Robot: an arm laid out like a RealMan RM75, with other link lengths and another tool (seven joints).
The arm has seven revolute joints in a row. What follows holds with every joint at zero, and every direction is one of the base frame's. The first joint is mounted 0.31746 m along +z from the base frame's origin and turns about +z. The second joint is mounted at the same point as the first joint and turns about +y. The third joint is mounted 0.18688 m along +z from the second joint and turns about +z. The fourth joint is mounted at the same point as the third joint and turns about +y. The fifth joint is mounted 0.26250 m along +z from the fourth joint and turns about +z. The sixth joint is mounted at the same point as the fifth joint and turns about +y. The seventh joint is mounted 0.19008 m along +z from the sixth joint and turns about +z. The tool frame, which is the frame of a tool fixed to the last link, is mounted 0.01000 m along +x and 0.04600 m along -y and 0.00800 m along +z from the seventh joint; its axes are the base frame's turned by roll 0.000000, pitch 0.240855 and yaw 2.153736 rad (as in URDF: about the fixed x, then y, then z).
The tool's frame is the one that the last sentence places.
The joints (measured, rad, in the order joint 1, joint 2, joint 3, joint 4, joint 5, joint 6, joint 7), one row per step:
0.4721 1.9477 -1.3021 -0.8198 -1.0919 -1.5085 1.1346
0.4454 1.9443 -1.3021 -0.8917 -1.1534 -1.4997 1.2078
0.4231 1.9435 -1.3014 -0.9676 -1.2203 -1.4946 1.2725
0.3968 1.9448 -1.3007 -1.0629 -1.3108 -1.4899 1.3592
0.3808 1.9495 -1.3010 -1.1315 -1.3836 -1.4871 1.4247
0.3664 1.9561 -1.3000 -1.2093 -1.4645 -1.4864 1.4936
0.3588 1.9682 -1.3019 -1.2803 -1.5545 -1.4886 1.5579
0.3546 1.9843 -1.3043 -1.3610 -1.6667 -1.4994 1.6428
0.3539 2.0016 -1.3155 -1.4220 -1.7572 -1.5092 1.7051
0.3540 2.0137 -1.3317 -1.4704 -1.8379 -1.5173 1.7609
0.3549 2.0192 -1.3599 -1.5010 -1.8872 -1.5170 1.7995
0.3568 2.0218 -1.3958 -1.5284 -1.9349 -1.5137 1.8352
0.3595 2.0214 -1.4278 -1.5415 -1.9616 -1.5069 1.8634
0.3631 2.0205 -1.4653 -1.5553 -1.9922 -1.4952 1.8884
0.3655 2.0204 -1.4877 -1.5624 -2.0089 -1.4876 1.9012
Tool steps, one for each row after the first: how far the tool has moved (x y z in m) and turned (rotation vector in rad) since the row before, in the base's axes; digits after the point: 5 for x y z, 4 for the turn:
-0.00010 -0.00318 -0.00070 -0.0342 -0.0506 -0.0112
-0.00259 -0.00353 -0.00059 -0.0254 -0.0573 -0.0001
-0.00197 -0.00456 -0.00135 -0.0307 -0.0780 -0.0084
-0.00110 -0.00322 -0.00208 -0.0206 -0.0615 -0.0104
-0.00242 -0.00302 -0.00058 -0.0131 -0.0686 -0.0082
-0.00220 -0.00297 -0.00293 -0.0119 -0.0742 -0.0073
-0.00140 -0.00360 -0.00293 -0.0144 -0.0903 -0.0184
-0.00210 -0.00354 -0.00445 -0.0105 -0.0722 -0.0111
0.00004 -0.00295 -0.00419 -0.0074 -0.0678 -0.0149
-0.00190 -0.00316 -0.00635 -0.0106 -0.0465 -0.0053
-0.00211 -0.00344 -0.00755 -0.0108 -0.0489 -0.0004
-0.00175 -0.00279 -0.00714 -0.0112 -0.0298 -0.0033
-0.00235 -0.00260 -0.00788 -0.0077 -0.0344 0.0040
-0.00171 -0.00160 -0.00481 -0.0043 -0.0185 0.0044

